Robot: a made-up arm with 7 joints.
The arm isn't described. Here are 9 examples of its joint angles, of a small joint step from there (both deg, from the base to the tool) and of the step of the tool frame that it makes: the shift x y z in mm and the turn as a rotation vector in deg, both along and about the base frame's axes.
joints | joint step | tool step
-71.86 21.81 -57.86 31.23 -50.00 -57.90 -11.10 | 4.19 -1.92 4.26 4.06 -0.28 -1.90 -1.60 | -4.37 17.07 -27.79 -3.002 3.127 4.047
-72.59 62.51 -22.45 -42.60 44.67 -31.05 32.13 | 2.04 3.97 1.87 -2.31 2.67 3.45 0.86 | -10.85 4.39 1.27 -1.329 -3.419 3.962
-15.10 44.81 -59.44 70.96 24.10 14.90 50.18 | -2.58 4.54 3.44 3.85 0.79 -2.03 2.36 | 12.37 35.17 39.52 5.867 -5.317 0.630
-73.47 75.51 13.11 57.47 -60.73 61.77 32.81 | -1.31 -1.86 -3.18 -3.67 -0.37 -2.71 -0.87 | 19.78 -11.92 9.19 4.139 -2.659 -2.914
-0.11 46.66 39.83 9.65 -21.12 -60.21 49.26 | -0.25 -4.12 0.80 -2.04 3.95 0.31 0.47 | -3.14 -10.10 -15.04 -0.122 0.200 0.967
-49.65 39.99 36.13 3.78 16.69 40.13 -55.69 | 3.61 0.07 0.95 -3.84 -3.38 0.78 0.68 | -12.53 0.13 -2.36 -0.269 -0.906 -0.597
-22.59 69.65 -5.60 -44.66 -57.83 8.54 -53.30 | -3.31 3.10 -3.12 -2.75 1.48 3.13 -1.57 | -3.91 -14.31 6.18 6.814 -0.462 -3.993
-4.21 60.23 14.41 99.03 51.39 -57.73 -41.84 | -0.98 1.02 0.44 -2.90 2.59 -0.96 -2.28 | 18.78 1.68 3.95 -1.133 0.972 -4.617
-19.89 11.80 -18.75 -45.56 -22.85 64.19 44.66 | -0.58 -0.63 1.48 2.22 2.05 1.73 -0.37 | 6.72 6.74 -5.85 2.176 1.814 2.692
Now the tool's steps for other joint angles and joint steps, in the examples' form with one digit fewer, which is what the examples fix.
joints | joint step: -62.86 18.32 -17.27 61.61 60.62 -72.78 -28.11 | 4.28 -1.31 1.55 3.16 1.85 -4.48 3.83
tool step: -22.5 6.0 -34.9 -4.28 6.26 -0.89
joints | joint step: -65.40 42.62 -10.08 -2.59 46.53 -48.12 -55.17 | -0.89 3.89 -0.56 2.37 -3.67 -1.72 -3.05
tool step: 2.3 14.6 7.8 3.29 2.35 2.19
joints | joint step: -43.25 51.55 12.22 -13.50 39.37 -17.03 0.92 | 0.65 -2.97 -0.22 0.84 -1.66 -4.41 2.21
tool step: 5.6 -2.4 -15.8 -1.86 -0.20 -5.71
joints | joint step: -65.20 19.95 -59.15 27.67 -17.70 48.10 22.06 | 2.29 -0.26 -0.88 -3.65 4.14 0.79 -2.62
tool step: -12.4 -10.3 -4.4 1.18 0.94 -4.25
